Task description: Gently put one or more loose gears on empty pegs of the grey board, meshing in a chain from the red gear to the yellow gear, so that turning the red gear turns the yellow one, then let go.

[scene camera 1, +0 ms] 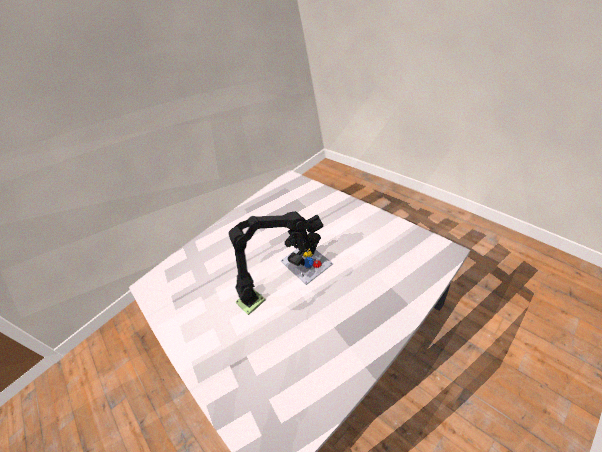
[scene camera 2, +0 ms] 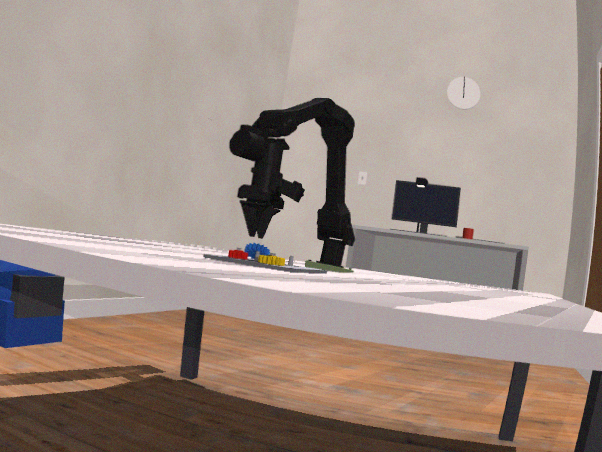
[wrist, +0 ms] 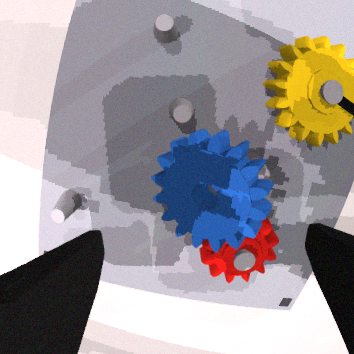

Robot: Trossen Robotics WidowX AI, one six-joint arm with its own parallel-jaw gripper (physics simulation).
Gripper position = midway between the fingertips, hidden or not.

My gripper (scene camera 2: 256, 237) is open, with nothing in its grasp. Also in view: a blue gear (wrist: 236, 211). I also see a grey board (wrist: 109, 120).
My gripper also shows in the wrist view (wrist: 207, 240).
